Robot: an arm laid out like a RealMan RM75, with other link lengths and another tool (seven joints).
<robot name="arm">
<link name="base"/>
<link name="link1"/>
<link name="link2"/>
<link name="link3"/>
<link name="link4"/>
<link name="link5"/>
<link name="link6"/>
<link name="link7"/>
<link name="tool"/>
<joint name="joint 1" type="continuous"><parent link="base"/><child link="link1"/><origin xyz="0 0 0.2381"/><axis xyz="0 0 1"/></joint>
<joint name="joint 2" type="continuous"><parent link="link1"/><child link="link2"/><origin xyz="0 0 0"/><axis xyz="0 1 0"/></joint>
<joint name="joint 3" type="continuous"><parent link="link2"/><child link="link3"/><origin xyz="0 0 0.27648"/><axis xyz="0 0 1"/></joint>
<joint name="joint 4" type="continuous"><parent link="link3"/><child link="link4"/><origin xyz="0 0 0"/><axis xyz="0 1 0"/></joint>
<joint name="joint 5" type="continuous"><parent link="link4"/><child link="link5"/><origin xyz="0 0 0.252"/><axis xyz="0 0 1"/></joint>
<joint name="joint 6" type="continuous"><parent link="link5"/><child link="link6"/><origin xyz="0 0 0"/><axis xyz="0 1 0"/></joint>
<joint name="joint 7" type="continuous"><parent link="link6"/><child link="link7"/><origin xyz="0 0 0.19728"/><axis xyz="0 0 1"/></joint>
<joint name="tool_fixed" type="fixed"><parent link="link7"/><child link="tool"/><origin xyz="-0.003 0.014 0.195" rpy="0 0.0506 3.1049"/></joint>
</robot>
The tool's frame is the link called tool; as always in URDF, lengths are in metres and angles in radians. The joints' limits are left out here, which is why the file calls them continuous.
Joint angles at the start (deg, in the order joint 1, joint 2, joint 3, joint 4, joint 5, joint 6, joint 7):
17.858 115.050 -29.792 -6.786 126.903 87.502 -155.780
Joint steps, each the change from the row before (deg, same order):
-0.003 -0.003 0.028 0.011 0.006 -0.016 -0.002
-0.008 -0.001 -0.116 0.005 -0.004 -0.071 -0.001
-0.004 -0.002 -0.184 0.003 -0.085 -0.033 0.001
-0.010 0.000 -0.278 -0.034 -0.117 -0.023 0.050
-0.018 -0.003 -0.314 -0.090 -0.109 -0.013 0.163
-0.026 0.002 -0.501 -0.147 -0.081 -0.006 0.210
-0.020 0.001 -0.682 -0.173 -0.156 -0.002 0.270
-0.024 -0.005 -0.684 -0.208 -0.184 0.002 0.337
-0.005 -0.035 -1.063 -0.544 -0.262 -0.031 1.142
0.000 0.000 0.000 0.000 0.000 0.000 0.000
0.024 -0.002 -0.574 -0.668 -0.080 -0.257 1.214
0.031 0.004 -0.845 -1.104 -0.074 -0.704 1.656
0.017 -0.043 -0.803 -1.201 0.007 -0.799 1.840
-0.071 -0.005 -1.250 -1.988 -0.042 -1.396 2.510
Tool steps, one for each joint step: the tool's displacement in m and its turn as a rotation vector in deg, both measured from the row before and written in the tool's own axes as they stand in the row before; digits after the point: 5 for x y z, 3 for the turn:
-0.00009 0.00029 -0.00006 -0.042 -0.013 0.001
-0.00076 -0.00059 -0.00008 0.082 -0.109 0.008
-0.00083 -0.00168 -0.00006 0.239 -0.120 0.014
-0.00088 -0.00246 -0.00001 0.364 -0.133 0.042
-0.00059 -0.00251 0.00009 0.397 -0.106 0.109
-0.00063 -0.00352 0.00020 0.557 -0.118 0.129
-0.00101 -0.00522 0.00030 0.807 -0.178 0.183
-0.00089 -0.00529 0.00037 0.839 -0.172 0.217
-0.00009 -0.00751 0.00148 1.312 -0.154 0.757
0.00000 0.00000 0.00000 0.000 0.000 0.000
0.00066 -0.00260 0.00208 0.631 -0.062 0.722
-0.00037 -0.00246 0.00337 0.773 -0.313 0.834
0.00013 -0.00077 0.00361 0.612 -0.309 0.886
-0.00072 -0.00089 0.00517 0.863 -0.640 0.979

